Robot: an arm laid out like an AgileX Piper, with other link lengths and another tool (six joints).
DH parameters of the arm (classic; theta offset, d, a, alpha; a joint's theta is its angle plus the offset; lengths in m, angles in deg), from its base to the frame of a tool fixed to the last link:
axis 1: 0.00 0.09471 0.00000 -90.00
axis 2: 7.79 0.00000 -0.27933 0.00
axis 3: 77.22 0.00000 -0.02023 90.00
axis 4: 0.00 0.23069 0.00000 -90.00
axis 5: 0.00 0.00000 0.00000 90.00
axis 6: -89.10 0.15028 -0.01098 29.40
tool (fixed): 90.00 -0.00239 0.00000 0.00
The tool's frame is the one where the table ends.
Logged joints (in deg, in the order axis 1, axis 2, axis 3, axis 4, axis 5, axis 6), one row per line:
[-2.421, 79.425, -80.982, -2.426, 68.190, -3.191]
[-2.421, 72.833, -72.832, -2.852, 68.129, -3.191]
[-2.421, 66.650, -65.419, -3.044, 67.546, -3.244]
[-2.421, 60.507, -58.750, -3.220, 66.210, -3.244]
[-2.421, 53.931, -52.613, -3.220, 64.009, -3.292]
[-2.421, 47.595, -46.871, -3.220, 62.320, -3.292]
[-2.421, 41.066, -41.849, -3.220, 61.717, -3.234]
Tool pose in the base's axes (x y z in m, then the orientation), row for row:
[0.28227, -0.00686, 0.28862, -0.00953, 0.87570, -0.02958, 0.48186]
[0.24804, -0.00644, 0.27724, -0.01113, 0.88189, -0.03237, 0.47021]
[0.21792, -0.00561, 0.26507, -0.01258, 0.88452, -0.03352, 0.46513]
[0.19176, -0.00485, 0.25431, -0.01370, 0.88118, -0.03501, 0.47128]
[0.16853, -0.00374, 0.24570, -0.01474, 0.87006, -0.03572, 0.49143]
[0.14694, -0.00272, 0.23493, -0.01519, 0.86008, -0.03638, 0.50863]
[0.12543, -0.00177, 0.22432, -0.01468, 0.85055, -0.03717, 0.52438]
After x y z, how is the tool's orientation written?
As a quaternion, x y z w.
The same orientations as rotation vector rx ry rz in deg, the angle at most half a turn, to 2 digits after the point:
[-1.33, 122.31, -4.13]
[-1.56, 123.81, -4.54]
[-1.77, 124.46, -4.72]
[-1.92, 123.65, -4.91]
[-2.05, 121.01, -4.97]
[-2.10, 118.73, -5.02]
[-2.01, 116.62, -5.10]

